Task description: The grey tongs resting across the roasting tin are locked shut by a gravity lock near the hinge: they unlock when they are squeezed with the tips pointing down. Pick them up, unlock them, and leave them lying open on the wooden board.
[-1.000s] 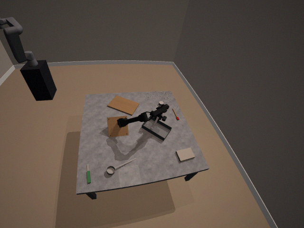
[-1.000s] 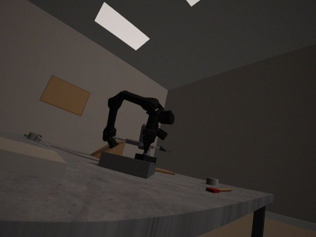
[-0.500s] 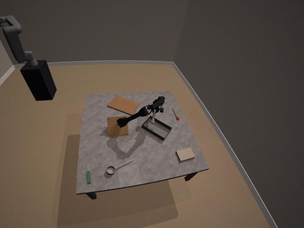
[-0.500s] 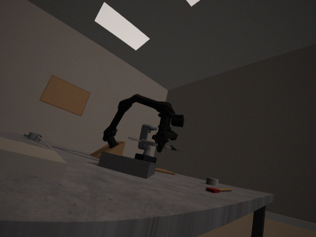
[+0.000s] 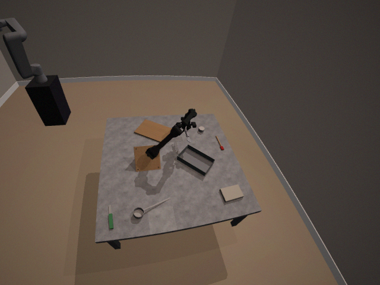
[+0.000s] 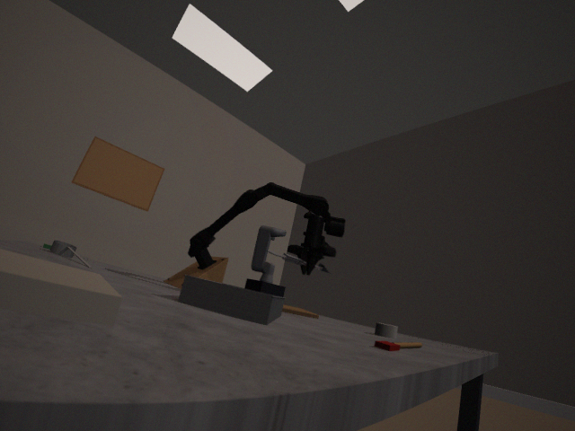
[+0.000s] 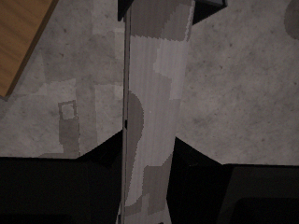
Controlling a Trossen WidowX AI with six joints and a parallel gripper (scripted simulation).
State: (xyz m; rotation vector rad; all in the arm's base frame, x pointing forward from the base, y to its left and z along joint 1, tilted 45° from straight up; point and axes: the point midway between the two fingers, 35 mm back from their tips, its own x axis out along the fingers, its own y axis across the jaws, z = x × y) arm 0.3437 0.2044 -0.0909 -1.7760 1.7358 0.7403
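Right now my gripper tip is 280 mm past the wooden board, 170 mm to the right of it and 140 mm above it. From my gripper tip the other things lie so: grey roasting tin 260 mm to the right, 120 mm below, 70 mm ahead; then white cylinder 240 mm ahead, 150 mm to the left, 130 mm below; then red-handled tool 390 mm ahead, 140 mm below, 80 mm to the right.
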